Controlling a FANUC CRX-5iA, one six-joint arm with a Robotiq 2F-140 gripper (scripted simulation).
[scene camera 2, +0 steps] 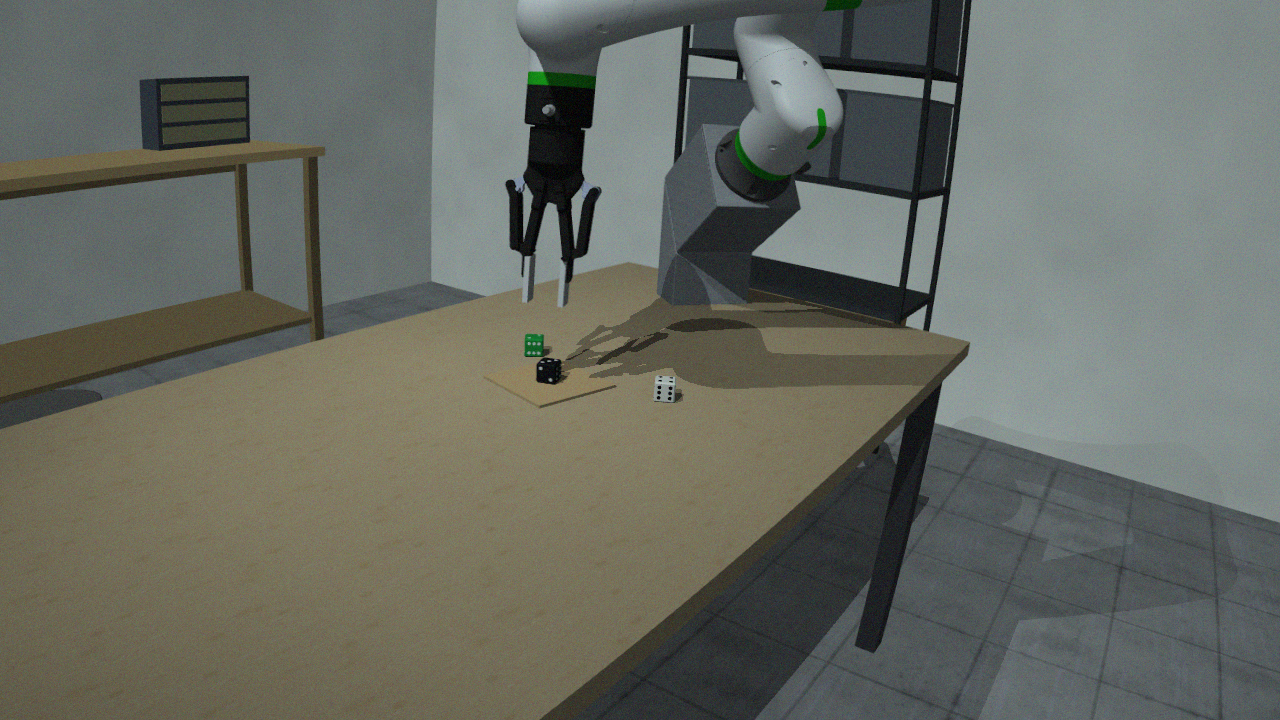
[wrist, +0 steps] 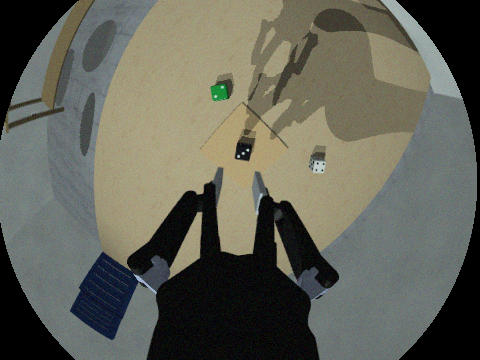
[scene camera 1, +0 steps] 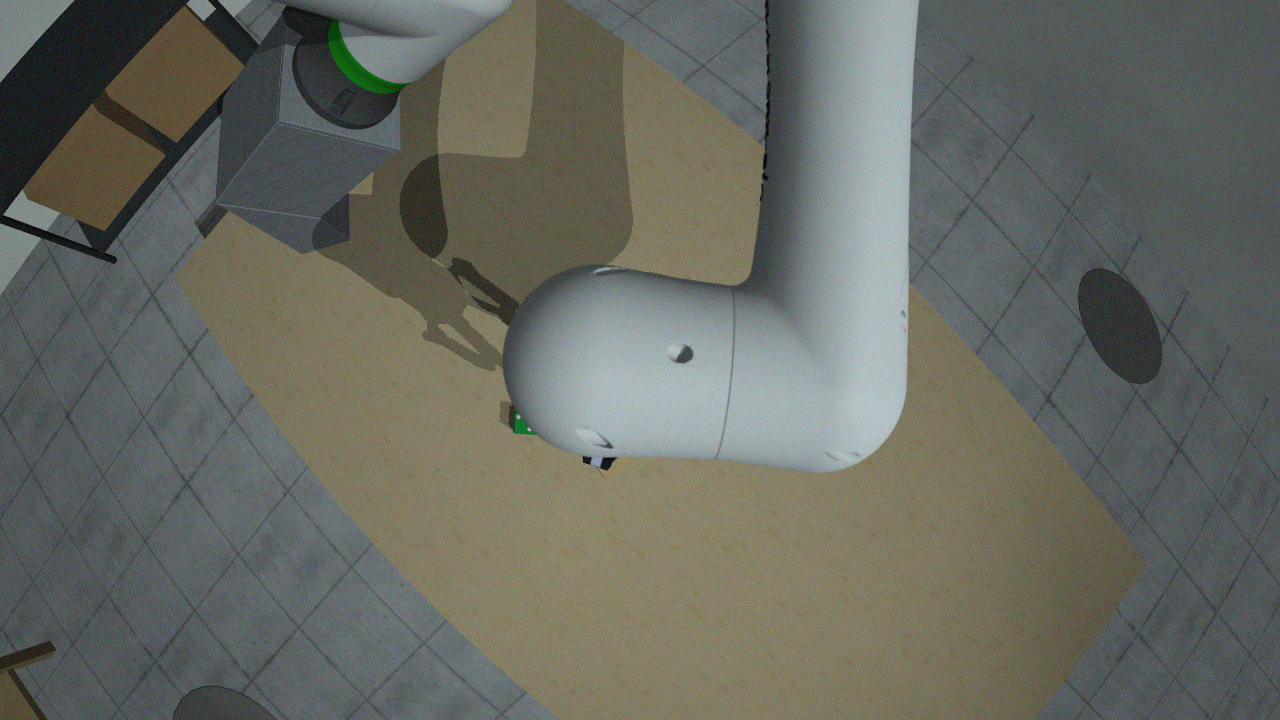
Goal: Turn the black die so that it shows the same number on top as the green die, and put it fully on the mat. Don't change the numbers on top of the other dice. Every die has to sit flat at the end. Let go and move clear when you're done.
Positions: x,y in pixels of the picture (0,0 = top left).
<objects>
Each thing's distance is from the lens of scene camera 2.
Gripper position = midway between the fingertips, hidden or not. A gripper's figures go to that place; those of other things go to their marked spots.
my gripper (scene camera 2: 545,302): 1.15 m
tan mat (scene camera 2: 521,381): 1.19 m
</objects>
